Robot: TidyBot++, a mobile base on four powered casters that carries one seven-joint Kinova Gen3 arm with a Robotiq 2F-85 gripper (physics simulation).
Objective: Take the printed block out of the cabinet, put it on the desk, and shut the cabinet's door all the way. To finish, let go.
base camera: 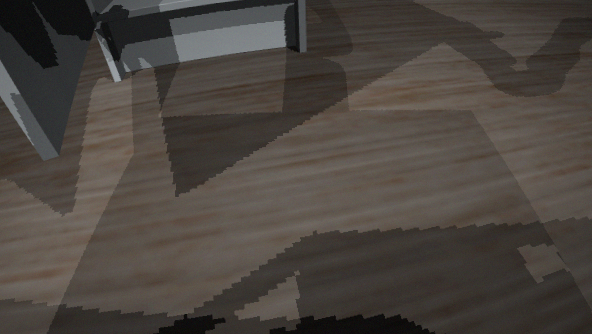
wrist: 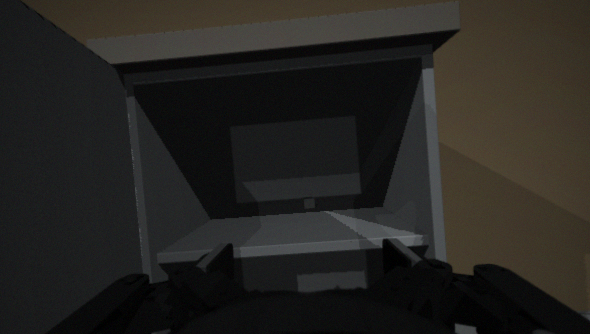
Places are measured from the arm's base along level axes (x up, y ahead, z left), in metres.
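Pixels of known places: gripper, fingertip midpoint: (wrist: 307, 257).
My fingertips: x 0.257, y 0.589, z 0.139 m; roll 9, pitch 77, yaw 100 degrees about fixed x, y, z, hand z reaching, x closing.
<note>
For each thing: its top centre in the pictures, then the offset to it from my fingertips. "spot": a spot on its surface instead. Level surfaces: height alone.
- small grey block, top centre: (wrist: 307, 197) dx -0.055, dy +0.610, dz +0.131 m
- cabinet's inner shelf, surface height: dx -0.084 m
- cabinet's top board, surface spot: (wrist: 280, 32) spot: dx +0.240, dy +0.226, dz +0.067 m
- wood floor, surface height: dx -0.653 m
The cabinet (base camera: 302, 30) (wrist: 434, 150) stands open, its door (base camera: 55, 110) (wrist: 60, 165) swung out at the left. In the wrist view a small grey block (wrist: 309, 203) sits far back on the cabinet's inner shelf (wrist: 285, 231), a little right of the middle. It is dim, and its print cannot be made out. My gripper (wrist: 307, 257) is open and empty, in front of the cabinet at about the shelf's height. The block is beyond the fingers, roughly centred between them. The gripper does not show in the base view. The desk does not show in either view.
The cabinet's top board (wrist: 280, 32) overhangs its opening. Below the shelf is a lower compartment. A tan wall (wrist: 515, 125) lies to the right of the cabinet. The wood floor (base camera: 350, 165) in front carries several shadows. The open door's lower corner reaches out over the floor at the left.
</note>
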